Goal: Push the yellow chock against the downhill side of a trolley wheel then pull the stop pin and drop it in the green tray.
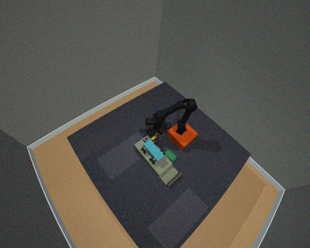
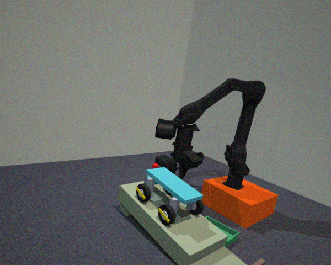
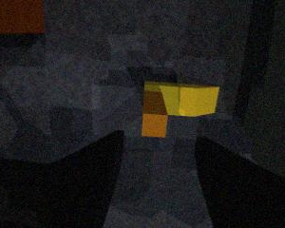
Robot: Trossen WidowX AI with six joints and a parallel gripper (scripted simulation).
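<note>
The yellow chock is 6 cm below my gripper tip and 2 cm ahead of it. Round my gripper tip: red-headed stop pin: 13 cm ahead, 5 cm above, 1 cm to the right; then trolley: 17 cm ahead, 10 cm to the left, 4 cm above; then green tray: 22 cm to the left, 9 cm below, 6 cm ahead.
</note>
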